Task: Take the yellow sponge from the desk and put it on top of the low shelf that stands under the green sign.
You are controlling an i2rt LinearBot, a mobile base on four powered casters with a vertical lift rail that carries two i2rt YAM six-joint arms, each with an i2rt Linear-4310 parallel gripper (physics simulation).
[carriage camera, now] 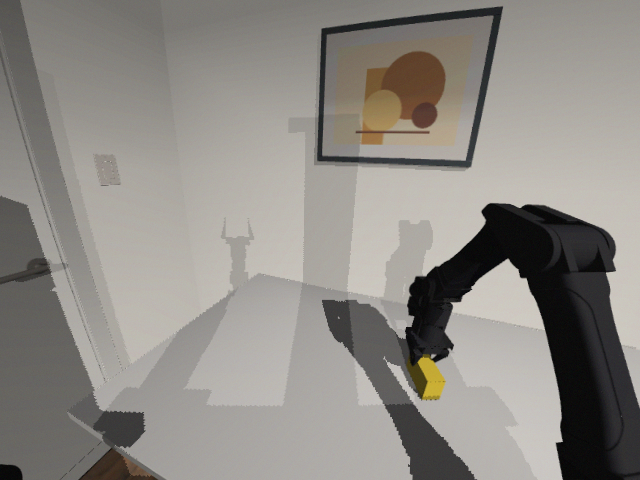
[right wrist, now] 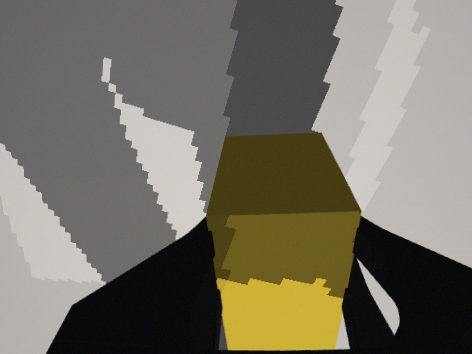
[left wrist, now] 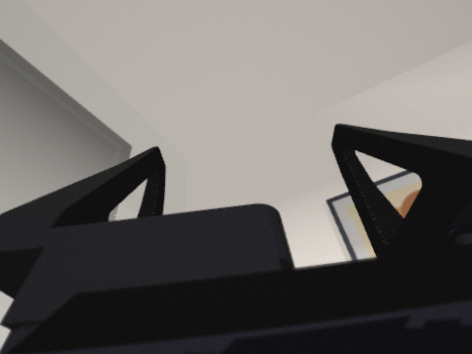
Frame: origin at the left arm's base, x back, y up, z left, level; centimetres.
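Seen in the pictures: left gripper, fingertip midpoint: point(left wrist: 247, 145); right gripper, fingertip midpoint: point(carriage camera: 419, 364) point(right wrist: 277, 215).
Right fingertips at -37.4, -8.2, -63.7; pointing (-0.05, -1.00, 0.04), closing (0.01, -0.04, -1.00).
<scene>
A point is followed by its place in that frame, as x, y, z.
The yellow sponge point(carriage camera: 427, 377) @[-30.8, -5.2, -62.1] point(right wrist: 283, 250) @[-38.3, -5.2, -63.9] is a yellow block on the pale desk point(carriage camera: 248, 428) @[-23.9, -11.6, -20.8], right of the middle in the carriage view. My right gripper point(carriage camera: 430, 356) point(right wrist: 277, 215) @[-37.4, -8.2, -63.7] is shut on the sponge, with one finger against each side, low over the desk. In the right wrist view the sponge fills the space between the fingers. My left gripper point(left wrist: 247, 145) @[-4.5, 43.5, -0.4] is open and empty, with its fingers wide apart and facing the wall and ceiling. The low shelf and the green sign do not show in these views.
A framed picture point(carriage camera: 474, 103) @[-68.6, 63.3, -83.7] point(left wrist: 340, 225) @[-86.5, 75.5, -36.2] hangs on the wall behind the desk. A door with a handle point(carriage camera: 25, 271) @[-52.4, 9.6, 53.1] is at the left. A light switch plate point(carriage camera: 107, 169) @[-84.0, 38.7, 47.4] is on the left wall. Wooden floor point(carriage camera: 111, 467) @[-50.7, -83.5, 50.8] shows at the desk's lower left edge.
</scene>
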